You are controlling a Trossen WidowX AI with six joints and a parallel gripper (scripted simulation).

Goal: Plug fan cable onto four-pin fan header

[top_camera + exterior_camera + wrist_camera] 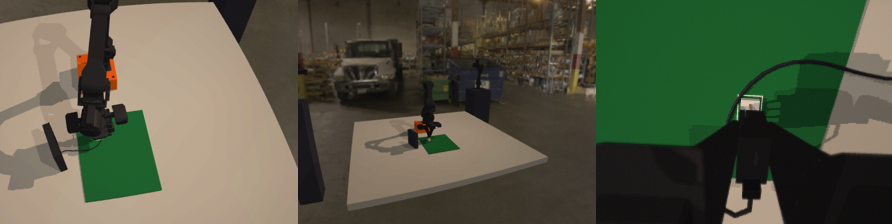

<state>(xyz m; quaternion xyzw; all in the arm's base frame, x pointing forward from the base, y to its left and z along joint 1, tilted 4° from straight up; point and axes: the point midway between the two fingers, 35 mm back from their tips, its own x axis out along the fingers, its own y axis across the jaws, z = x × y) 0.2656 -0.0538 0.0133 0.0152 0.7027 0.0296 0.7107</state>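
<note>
Now: gripper tip 10 mm past the black plug and 10 mm below it. From my gripper tip the other things lie so: black fan 40 mm ahead, 140 mm to the right, 20 mm above; then green board 70 mm ahead, 40 mm to the left, 60 mm below; then white four-pin fan header 10 mm behind, 40 mm below.
</note>
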